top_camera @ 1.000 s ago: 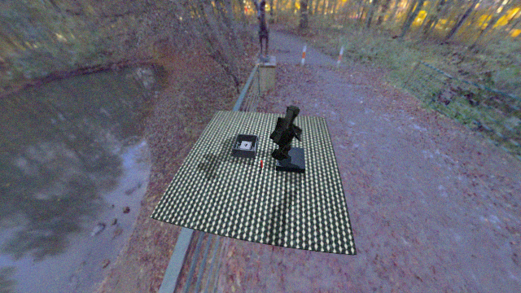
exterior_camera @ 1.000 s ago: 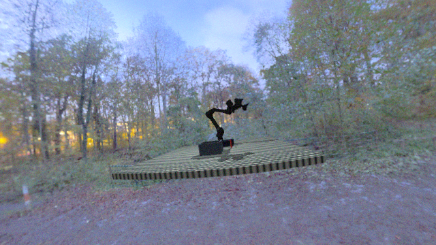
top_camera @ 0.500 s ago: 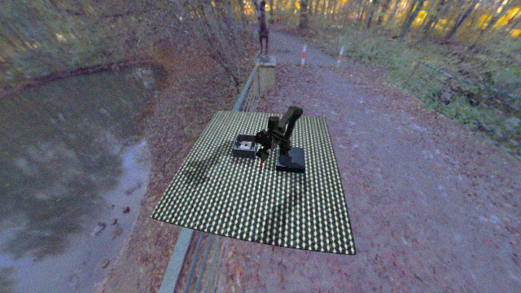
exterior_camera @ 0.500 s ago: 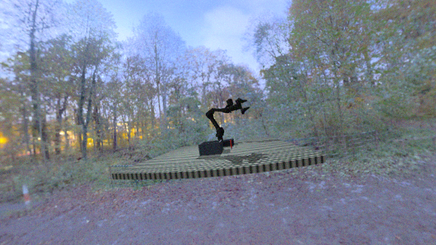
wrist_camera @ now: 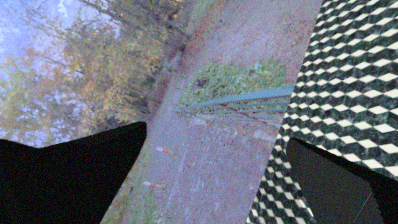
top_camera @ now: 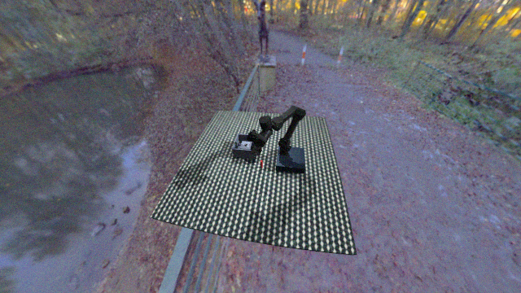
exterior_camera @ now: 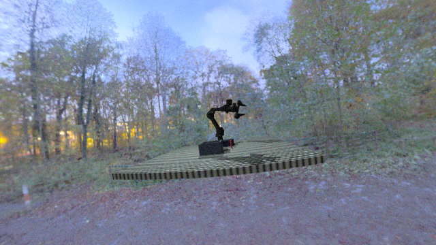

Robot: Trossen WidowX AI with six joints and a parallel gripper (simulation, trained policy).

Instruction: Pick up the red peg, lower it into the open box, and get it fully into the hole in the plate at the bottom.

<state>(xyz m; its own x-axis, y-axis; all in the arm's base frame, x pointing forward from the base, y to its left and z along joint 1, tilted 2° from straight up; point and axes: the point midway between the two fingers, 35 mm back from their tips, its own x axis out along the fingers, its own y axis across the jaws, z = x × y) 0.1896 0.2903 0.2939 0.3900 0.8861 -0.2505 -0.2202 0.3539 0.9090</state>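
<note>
Right now the red peg is 320 mm below my gripper tip, 190 mm to the right of it and 30 mm behind it. Also, from my gripper tip: box (370 mm to the right, 330 mm below, 130 mm ahead); plate (370 mm to the right, 310 mm below, 130 mm ahead).
</note>
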